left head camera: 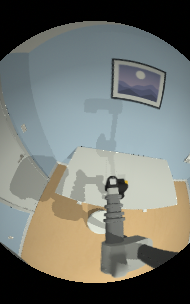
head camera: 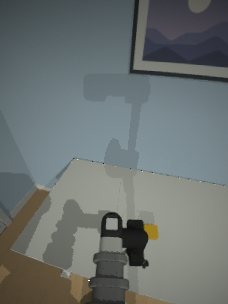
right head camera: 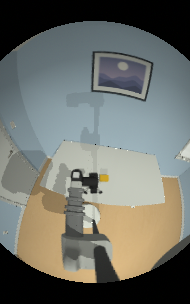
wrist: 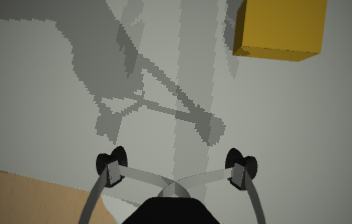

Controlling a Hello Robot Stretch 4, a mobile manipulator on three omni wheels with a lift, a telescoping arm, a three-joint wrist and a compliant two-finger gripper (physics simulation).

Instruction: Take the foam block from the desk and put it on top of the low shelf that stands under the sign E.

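Pixels of known places: gripper, between the fingertips: [wrist: 176, 160]; robot's base, origin of its link: [left head camera: 100, 221] [right head camera: 86, 214].
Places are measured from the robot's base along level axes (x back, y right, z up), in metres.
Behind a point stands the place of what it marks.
Note:
The yellow foam block [head camera: 151, 232] {x -0.414, y 0.214, z 0.738 m} [left head camera: 126, 182] {x -0.426, y 0.242, z 0.737 m} [right head camera: 104, 178] {x -0.410, y 0.210, z 0.738 m} [wrist: 282, 27] {x -0.422, y 0.204, z 0.738 m} lies on the pale desk [head camera: 190, 250] {x -0.344, y 0.421, z 0.693 m} [left head camera: 150, 185] {x -0.365, y 0.571, z 0.693 m} [right head camera: 135, 180] {x -0.374, y 0.585, z 0.692 m} [wrist: 300, 140] {x -0.286, y 0.256, z 0.693 m}. In the wrist view it is at the top right, cut off by the upper edge. In the head view the dark wrist partly covers its left side. My gripper [wrist: 176, 160] {x -0.264, y 0.087, z 0.741 m} is open, its two black fingertips wide apart with no object between them. It hangs over the front part of the desk, apart from the block, which lies beyond the fingertips and to their right. The low shelf and the sign E do not show.
A blue wall stands behind the desk, with a framed mountain picture [head camera: 185, 40] {x -0.914, y 0.307, z 1.571 m} [left head camera: 138, 84] {x -0.912, y 0.317, z 1.604 m} [right head camera: 122, 75] {x -0.909, y 0.334, z 1.612 m} on it. Wooden floor [left head camera: 65, 240] {x 0.462, y -0.567, z -0.028 m} [right head camera: 135, 240] {x 0.682, y 0.857, z -0.027 m} [wrist: 45, 202] {x 0.157, y -0.550, z -0.027 m} shows in front of the desk. A door is at the far left. Shadows of the robot fall on desk and wall.

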